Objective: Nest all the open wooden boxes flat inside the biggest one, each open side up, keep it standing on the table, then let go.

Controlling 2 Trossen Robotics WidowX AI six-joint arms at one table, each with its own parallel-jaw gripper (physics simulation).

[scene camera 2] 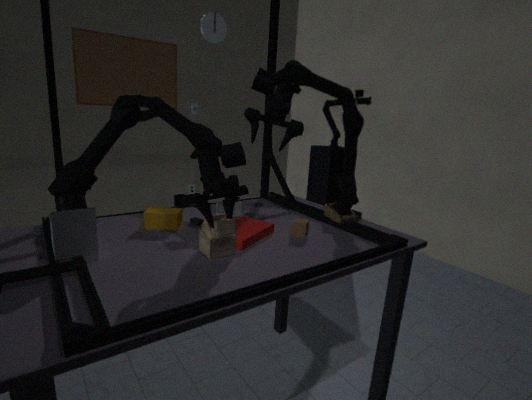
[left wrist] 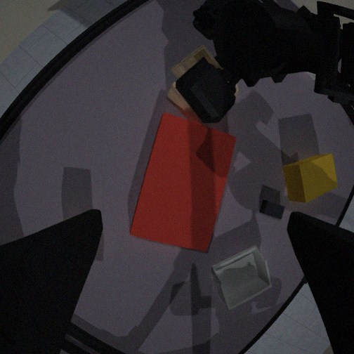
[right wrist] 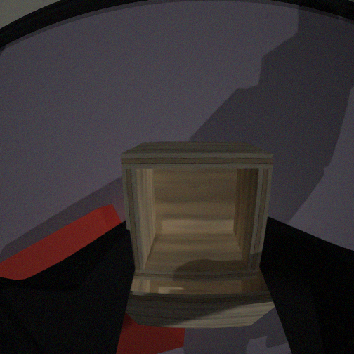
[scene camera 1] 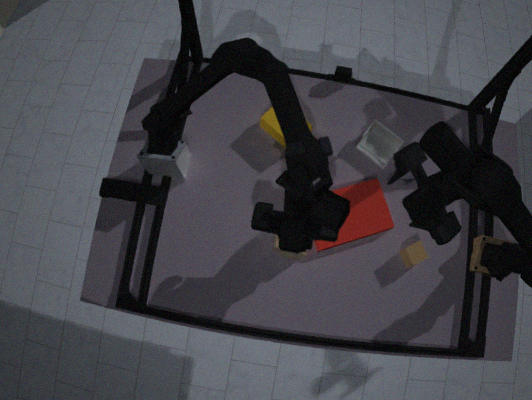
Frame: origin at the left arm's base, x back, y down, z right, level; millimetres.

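Seen in the pictures: left gripper, between the fingertips: [scene camera 2: 265, 147] [scene camera 1: 399, 204]; right gripper, between the fingertips: [scene camera 2: 221, 225]; left arm's base, origin of its link: [scene camera 2: 341, 209] [scene camera 1: 492, 255]; right arm's base, origin of its link: [scene camera 2: 72, 217] [scene camera 1: 162, 148].
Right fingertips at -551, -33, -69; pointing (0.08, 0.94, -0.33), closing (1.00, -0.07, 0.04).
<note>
Pixels of each thing's middle, then the offset from my right fingertips to it, as dx, dy, dz.
- open wooden box, middle of its body: [scene camera 1: 292, 244] [scene camera 2: 222, 227] -1, +2, -9
- second wooden box, middle of its body: [scene camera 2: 217, 242] -2, +58, +20
- red slab, middle of its body: [scene camera 1: 348, 214] [scene camera 2: 242, 231] +130, +74, +110
- pale grey open container, middle of its body: [scene camera 1: 378, 145] [scene camera 2: 228, 210] +184, +65, +317
- yellow block, middle of its body: [scene camera 1: 286, 126] [scene camera 2: 163, 218] -76, +61, +309
- tan block, middle of its body: [scene camera 1: 413, 254] [scene camera 2: 300, 227] +321, +64, +37
My right gripper [scene camera 2: 221, 221] [right wrist: 194, 226] is shut on an open wooden box [scene camera 2: 227, 227] [right wrist: 197, 159], whose hollow inside faces the right wrist camera. A second wooden box [scene camera 2: 217, 247] [right wrist: 200, 314] shows below it in scene camera 2, touching or overlapping it; how far they nest is unclear. In the left wrist view, parts of the wooden boxes [left wrist: 179, 102] show around the dark right wrist camera. In scene camera 1 the right arm hides most of them. My left gripper [scene camera 1: 401, 204] [scene camera 2: 267, 145] [left wrist: 198, 222] is open and empty, high above the table.
A red slab [scene camera 1: 367, 212] [scene camera 2: 255, 231] [left wrist: 182, 185] lies beside the boxes. A pale grey open container [scene camera 1: 381, 144] [left wrist: 242, 280], a yellow block [scene camera 1: 272, 125] [scene camera 2: 163, 219] [left wrist: 311, 179], a small dark block [left wrist: 272, 209] and a tan block [scene camera 1: 414, 254] [scene camera 2: 300, 228] are also on the table.
</note>
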